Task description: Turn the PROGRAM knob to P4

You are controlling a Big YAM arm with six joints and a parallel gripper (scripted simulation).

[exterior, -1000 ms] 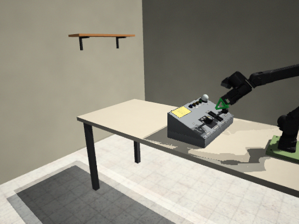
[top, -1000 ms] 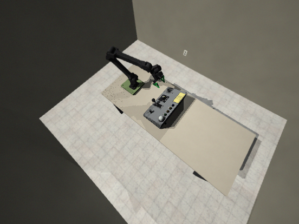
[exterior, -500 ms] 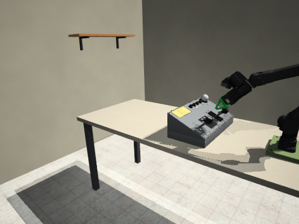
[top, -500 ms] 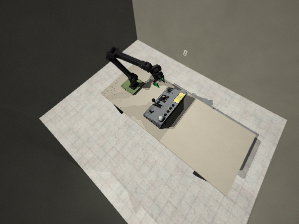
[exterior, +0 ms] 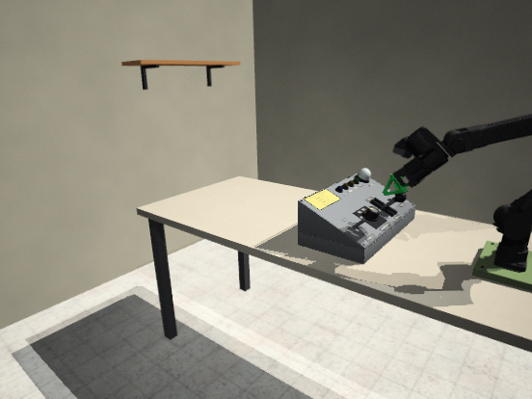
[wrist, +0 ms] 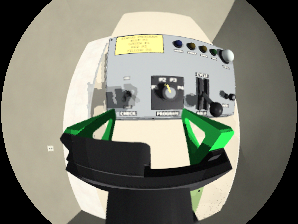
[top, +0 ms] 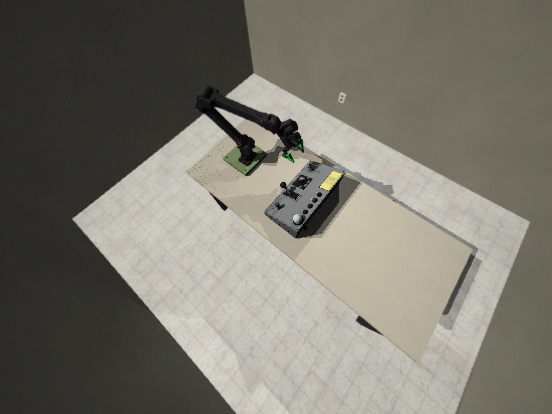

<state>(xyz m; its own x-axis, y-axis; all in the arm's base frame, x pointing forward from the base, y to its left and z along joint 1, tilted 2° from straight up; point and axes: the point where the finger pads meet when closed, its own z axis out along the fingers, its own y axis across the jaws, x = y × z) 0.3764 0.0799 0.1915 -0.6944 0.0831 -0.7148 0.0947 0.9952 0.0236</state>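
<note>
Now: the black lever 4 cm ahead of my hand, 18 cm to the right of it and 10 cm below it. Round my hand: grey console: 10 cm ahead, 13 cm to the right, 14 cm below; then toggle: 8 cm ahead, 6 cm to the left, 12 cm below.
</note>
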